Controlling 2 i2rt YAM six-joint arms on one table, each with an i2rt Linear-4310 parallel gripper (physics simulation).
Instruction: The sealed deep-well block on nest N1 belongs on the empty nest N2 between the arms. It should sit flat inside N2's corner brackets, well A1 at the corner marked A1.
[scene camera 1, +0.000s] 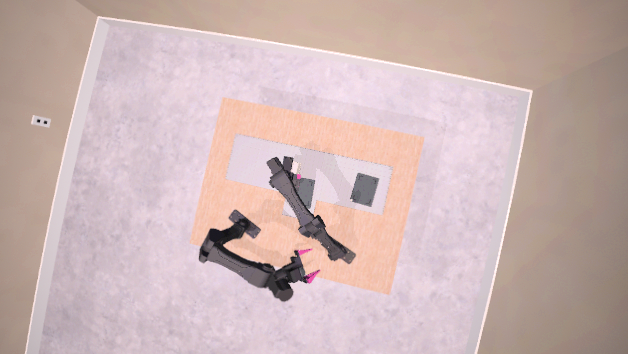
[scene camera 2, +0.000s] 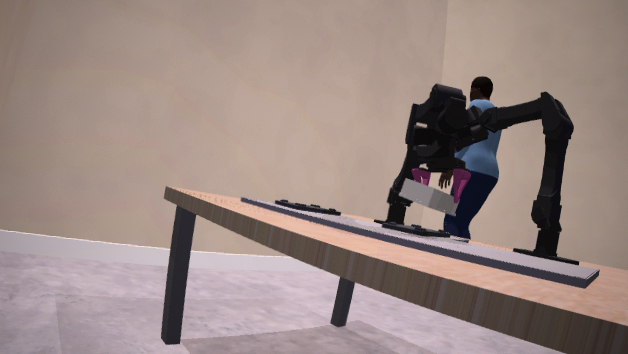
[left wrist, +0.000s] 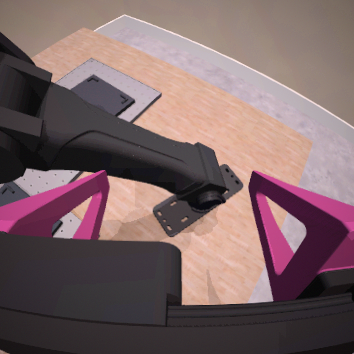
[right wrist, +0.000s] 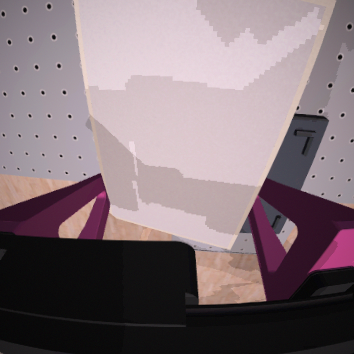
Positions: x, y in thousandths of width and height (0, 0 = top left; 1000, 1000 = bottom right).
Observation:
My left gripper (left wrist: 504, 504) is open, holding nothing. My right gripper (scene camera 2: 698, 572) holds a deep-well block (scene camera 2: 686, 558), clear of everything else.
The deep-well block shows as well in the right wrist view (right wrist: 530, 318). My right gripper is seen too in the right wrist view (right wrist: 501, 504). The left wrist view does not show the deep-well block: it is out of frame.

